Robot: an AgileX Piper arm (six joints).
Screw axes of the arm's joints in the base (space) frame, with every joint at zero. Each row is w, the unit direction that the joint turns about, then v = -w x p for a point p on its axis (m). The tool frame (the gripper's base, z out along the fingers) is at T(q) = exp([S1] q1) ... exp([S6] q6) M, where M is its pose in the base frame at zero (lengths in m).
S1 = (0, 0, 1, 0, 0, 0)
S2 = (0, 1, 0, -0.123, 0, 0)
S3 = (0, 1, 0, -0.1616, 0, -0.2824)
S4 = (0.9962, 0, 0.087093, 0, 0.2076, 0)
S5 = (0, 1, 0, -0.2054, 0, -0.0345)
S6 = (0.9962, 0, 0.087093, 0, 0.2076, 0)
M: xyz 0.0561 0 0.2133 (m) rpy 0 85.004 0 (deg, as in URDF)
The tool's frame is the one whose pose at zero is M.
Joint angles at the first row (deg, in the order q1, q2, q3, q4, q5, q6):
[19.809 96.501 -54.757 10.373 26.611 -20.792]
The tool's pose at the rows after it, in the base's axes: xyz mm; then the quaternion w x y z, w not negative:
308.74 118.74 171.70 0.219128 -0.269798 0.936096 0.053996
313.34 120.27 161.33 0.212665 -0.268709 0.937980 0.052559
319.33 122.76 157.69 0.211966 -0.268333 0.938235 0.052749
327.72 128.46 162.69 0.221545 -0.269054 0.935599 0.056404
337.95 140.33 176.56 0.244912 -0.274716 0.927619 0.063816
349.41 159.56 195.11 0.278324 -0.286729 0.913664 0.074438
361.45 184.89 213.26 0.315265 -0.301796 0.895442 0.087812
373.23 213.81 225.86 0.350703 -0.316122 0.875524 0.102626
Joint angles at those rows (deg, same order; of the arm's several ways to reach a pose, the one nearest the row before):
[19.822 99.266 -54.878 10.418 25.238 -20.766]
[19.843 101.480 -55.306 10.455 24.210 -20.737]
[19.896 103.037 -56.600 10.518 24.023 -20.708]
[20.251 103.916 -59.091 10.833 24.479 -20.681]
[21.372 104.300 -62.855 11.289 25.010 -20.649]
[23.370 105.016 -67.868 11.754 25.150 -20.663]
[25.954 106.721 -73.886 12.224 24.738 -20.682]
[28.742 109.631 -80.243 12.731 23.500 -20.701]

